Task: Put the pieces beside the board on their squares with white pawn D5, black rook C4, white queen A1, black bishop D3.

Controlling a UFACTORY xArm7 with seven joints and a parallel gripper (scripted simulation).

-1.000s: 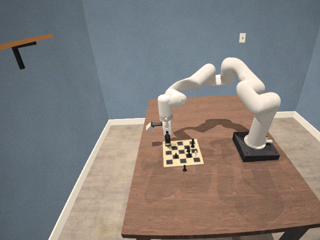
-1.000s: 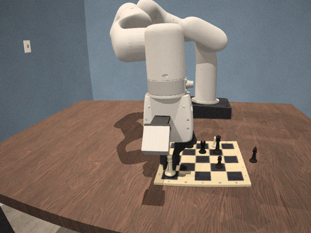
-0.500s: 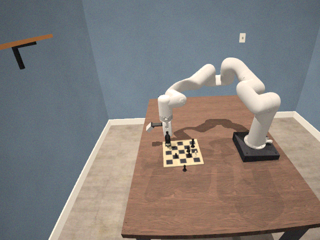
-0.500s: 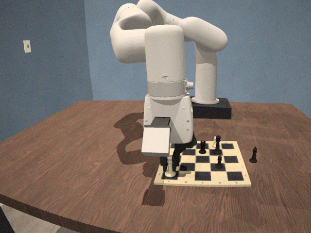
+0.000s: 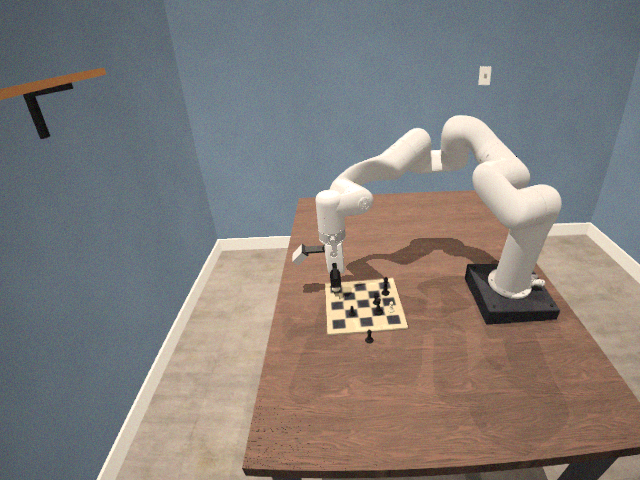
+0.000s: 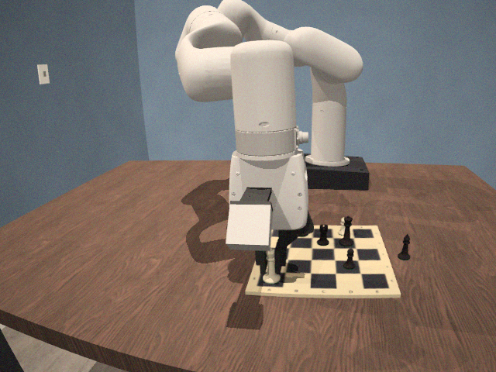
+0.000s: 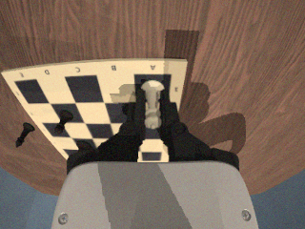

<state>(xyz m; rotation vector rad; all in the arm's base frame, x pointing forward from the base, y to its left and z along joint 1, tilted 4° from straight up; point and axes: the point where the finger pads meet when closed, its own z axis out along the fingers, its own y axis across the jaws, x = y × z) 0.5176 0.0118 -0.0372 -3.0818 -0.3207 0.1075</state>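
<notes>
Right now my hand is 10 mm above the white queen. Round my hand: black pawn (110 mm to the left, 60 mm behind, 30 mm below); white pawn (170 mm behind, 80 mm to the left, 30 mm below); chessboard (90 mm behind, 60 mm to the left, 40 mm below).
</notes>
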